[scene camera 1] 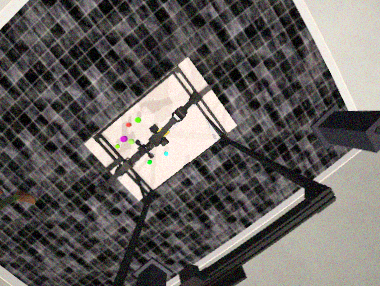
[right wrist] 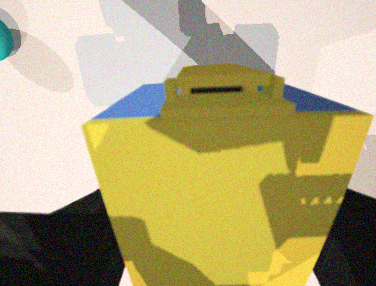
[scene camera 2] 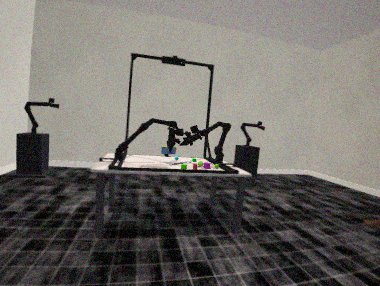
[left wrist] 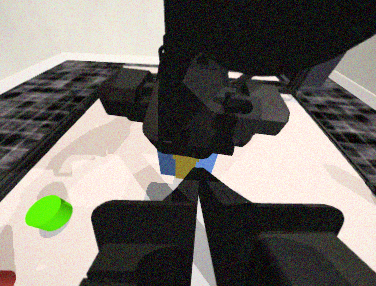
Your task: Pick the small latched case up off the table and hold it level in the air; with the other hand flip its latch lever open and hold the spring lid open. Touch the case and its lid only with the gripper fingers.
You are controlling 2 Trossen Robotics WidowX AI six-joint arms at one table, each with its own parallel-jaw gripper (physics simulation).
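Frame: origin at the left arm's base, x ahead, y left, z up, level; metres.
Seen in the pictures: left gripper, fingertip midpoint: (scene camera 2: 179, 145) (left wrist: 197, 172); right gripper, fingertip midpoint: (scene camera 2: 169, 152); left arm's base, link origin: (scene camera 2: 218, 162); right arm's base, link origin: (scene camera 1: 196, 97) (scene camera 2: 118, 159).
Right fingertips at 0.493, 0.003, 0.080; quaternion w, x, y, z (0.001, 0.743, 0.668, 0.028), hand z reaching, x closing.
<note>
Offsets run from my right fingertips to a thing's top centre, as dx, dy, dz. Level surfaces: height alone.
The small case {+0.009, -0.002, +0.054} (scene camera 2: 167, 150) (left wrist: 166, 163) (right wrist: 200, 185) is blue with a yellow lid and hangs roughly level above the table. My right gripper (scene camera 2: 170, 146) is shut on it, with fingers on both sides in the right wrist view. The lid lies closed in the right wrist view, with the yellow latch lever {-0.054, +0.005, +0.046} (right wrist: 220, 75) at its far edge. My left gripper (scene camera 2: 183, 143) (left wrist: 197, 172) is shut and empty. Its tips overlap the case's lower front in the left wrist view; they do not show in the right wrist view. The right gripper's body partly hides the case.
On the table {dz -0.098} (scene camera 1: 185, 145) lie a green piece {-0.080, +0.221, -0.066} (scene camera 1: 138, 120) (left wrist: 46, 213), a red one {-0.168, +0.244, -0.054} (scene camera 1: 128, 125) (left wrist: 6, 278), a magenta one {-0.293, +0.187, -0.056} (scene camera 1: 124, 139), a cyan ball {-0.108, -0.171, -0.057} (scene camera 1: 166, 153) (right wrist: 4, 40) and other small green ones. A dark frame (scene camera 2: 130, 95) rises behind the table.
</note>
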